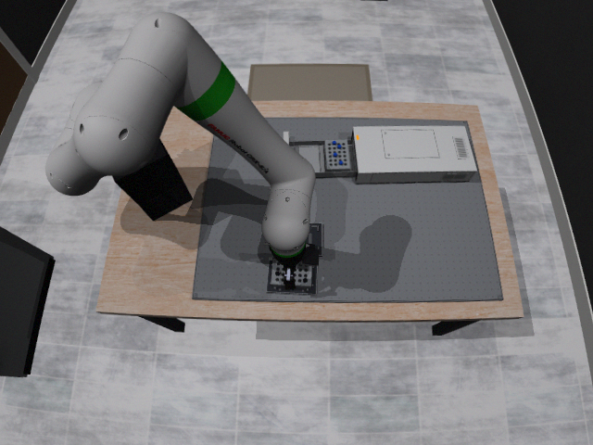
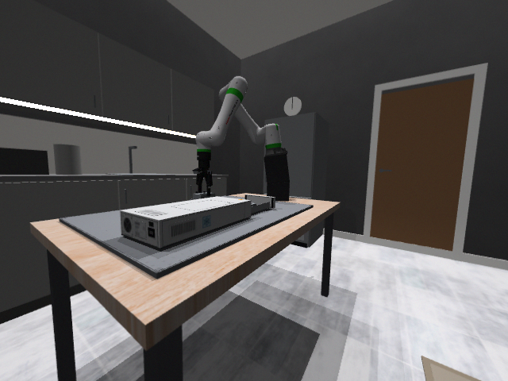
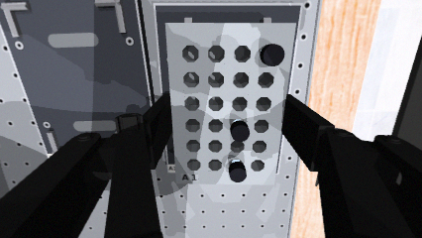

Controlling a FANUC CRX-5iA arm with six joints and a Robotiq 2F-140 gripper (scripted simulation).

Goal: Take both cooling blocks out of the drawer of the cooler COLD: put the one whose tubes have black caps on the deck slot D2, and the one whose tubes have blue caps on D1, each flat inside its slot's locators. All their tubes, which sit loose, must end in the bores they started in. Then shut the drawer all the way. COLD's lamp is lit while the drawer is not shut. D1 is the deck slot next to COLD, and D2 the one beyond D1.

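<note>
Now: hand 10 mm past the black-capped tube, 10 mm to the left of it and 20 mm above it. The rest, counted from my hand: cooling block: 30 mm below; deck slot D2: 60 mm below; deck slot D1: 10 mm behind, 130 mm to the left, 60 mm below.
</note>
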